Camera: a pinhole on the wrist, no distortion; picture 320 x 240 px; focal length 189.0 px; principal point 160.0 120.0 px. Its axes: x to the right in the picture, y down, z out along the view. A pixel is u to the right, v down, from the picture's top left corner.
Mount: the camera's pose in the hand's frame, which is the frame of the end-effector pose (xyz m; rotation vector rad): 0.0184 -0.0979 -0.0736 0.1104 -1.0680 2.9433
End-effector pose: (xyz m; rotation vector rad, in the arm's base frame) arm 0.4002 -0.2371 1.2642 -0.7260 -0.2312 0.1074
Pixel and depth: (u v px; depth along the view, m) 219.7 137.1 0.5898
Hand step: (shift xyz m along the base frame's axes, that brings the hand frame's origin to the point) -0.2065 -0.1802 0.5826
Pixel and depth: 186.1 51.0 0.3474
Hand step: -0.0675 0.0112 0.3493
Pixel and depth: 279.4 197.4 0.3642
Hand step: -0.2100 -0.2875 0.3580
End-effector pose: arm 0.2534 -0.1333 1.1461 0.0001 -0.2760 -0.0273
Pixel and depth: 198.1 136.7 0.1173
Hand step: -0.0061 -0.1813 0.0105
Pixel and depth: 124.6 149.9 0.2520
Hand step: 0.0447 -0.2909 0.1077
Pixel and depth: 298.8 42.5 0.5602
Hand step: -0.4881 -0.2757 0.4142
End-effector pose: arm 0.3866 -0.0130 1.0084 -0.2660 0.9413 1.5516
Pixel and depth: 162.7 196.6 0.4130
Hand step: 0.4856 0.0821 -0.1346
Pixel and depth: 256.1 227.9 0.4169
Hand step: 0.5793 -0.0915 -0.0420
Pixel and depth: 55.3 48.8 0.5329
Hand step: 0.3237 0.5390 -0.0600
